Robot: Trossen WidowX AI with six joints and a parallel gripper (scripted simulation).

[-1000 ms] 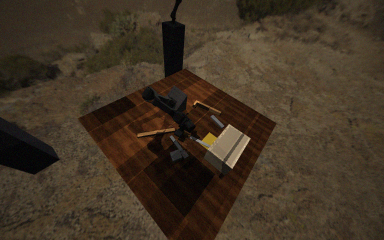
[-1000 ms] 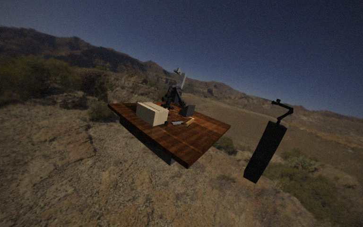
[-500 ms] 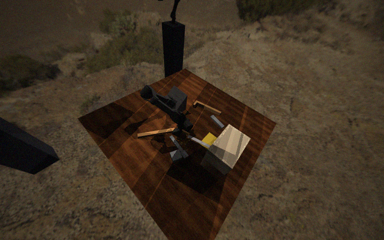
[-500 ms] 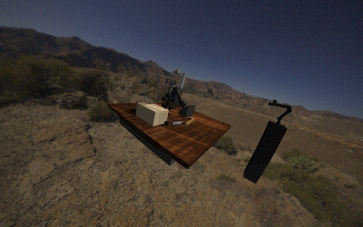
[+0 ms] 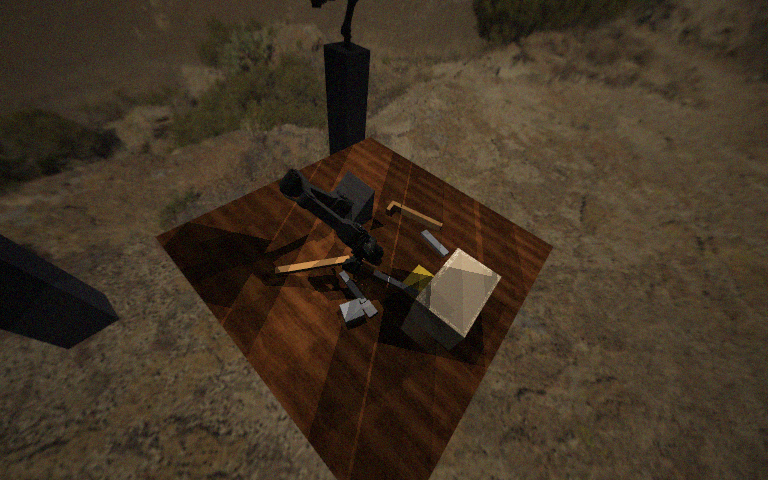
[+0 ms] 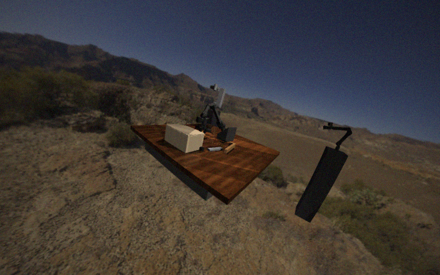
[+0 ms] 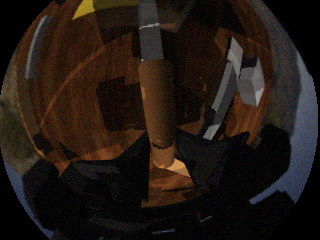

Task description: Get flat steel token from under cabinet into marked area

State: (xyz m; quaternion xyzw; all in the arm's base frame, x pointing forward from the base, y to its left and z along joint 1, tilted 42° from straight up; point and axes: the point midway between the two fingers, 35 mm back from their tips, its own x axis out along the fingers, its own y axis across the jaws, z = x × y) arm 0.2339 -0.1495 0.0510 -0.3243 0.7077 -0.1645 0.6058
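Now: the grey scraper 11 cm ahead of my gripper tip and 10 cm to the right of it. From my gripper tip the other things lie so: wooden stick: 13 cm behind, 14 cm to the right; grey block: 13 cm ahead, 17 cm to the right, 1 cm above; grey bar: 17 cm ahead, 34 cm to the left.
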